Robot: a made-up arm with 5 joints.
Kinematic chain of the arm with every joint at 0, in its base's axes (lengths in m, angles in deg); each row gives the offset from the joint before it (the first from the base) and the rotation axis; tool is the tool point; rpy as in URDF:
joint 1: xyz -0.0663 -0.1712 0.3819 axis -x
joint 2: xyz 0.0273 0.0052 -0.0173 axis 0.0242 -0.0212 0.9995
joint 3: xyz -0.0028 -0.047 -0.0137 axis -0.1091 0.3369 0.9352
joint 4: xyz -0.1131 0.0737 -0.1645 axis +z
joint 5: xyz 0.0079 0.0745 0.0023 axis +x
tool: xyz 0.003 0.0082 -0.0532 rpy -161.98 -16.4 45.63
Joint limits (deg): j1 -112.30..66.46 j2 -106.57..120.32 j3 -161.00..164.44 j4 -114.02..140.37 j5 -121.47..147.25
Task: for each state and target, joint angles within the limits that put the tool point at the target. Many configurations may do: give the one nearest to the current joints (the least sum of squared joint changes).
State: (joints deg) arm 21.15 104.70 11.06 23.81 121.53
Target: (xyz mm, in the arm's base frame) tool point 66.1 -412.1 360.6
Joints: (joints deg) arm 28.21 120.32 32.93 25.35 134.18
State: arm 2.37 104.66 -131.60 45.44 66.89
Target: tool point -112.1 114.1 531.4
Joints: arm -36.93 120.32 -139.06 45.27 66.66
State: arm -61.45 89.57 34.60 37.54 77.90
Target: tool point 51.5 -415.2 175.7
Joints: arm -15.95 83.96 53.71 46.87 78.20
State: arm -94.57 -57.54 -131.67 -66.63 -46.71
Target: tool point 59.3 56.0 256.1
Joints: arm -112.30 -50.01 -105.21 -25.72 -17.68
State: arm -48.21 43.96 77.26 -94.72 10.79
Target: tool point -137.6 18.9 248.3
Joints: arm -74.33 16.38 57.43 -80.57 28.48
